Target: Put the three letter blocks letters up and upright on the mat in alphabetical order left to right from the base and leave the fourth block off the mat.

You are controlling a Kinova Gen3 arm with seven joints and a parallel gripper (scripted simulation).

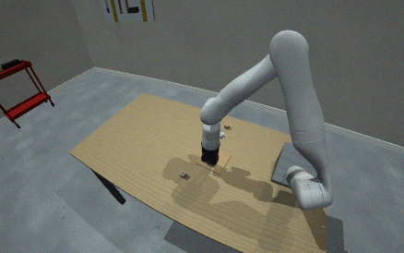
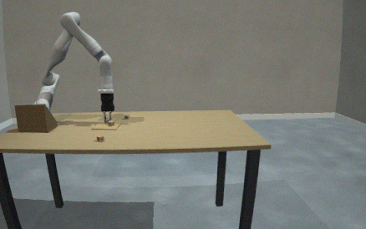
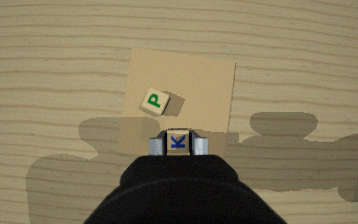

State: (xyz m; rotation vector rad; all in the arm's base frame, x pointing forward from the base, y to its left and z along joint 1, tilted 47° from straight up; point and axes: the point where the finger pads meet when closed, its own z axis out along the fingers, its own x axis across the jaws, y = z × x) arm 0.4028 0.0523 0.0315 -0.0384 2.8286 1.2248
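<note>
Right now the blue K block is 10 mm below my hand. Round my hand: tan mat (40 mm to the right, 30 mm below); green P block (50 mm to the right, 30 mm ahead, 10 mm below); blue R block (120 mm to the left, 100 mm ahead, 10 mm below).
</note>
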